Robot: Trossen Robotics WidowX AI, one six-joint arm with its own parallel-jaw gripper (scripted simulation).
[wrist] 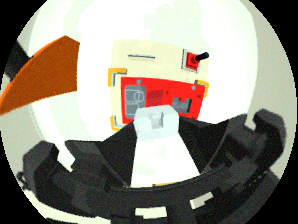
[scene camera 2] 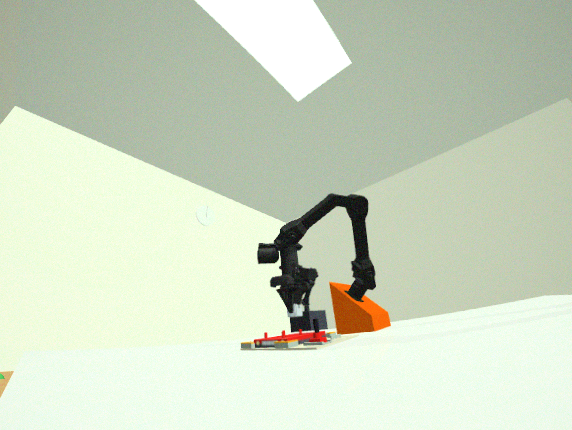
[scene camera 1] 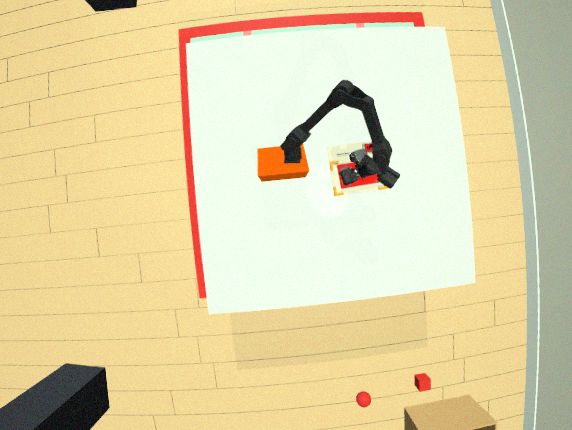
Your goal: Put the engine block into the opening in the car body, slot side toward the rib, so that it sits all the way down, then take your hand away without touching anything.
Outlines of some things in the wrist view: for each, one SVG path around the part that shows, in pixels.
My gripper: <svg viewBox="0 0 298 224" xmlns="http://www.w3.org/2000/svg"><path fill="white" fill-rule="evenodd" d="M45 217L51 224L77 224L77 222L63 222L55 220L55 218ZM286 125L282 115L266 108L254 112L255 129L246 127L247 113L217 124L178 113L178 135L200 175L180 183L132 188L137 145L133 119L104 141L65 140L64 147L76 159L71 165L72 172L59 163L60 149L56 144L41 140L23 156L24 181L41 204L74 216L104 218L109 224L246 224L279 183L270 167L285 153ZM168 216L144 218L134 213L136 208L158 209L158 206L166 206ZM213 194L214 197L205 200L204 205L197 208L190 205L192 198L204 196L206 193Z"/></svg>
An engine block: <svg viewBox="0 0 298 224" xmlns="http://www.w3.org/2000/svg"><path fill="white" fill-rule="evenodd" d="M180 115L170 105L137 109L136 119L134 119L137 139L158 139L158 137L177 135L178 127L180 127Z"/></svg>
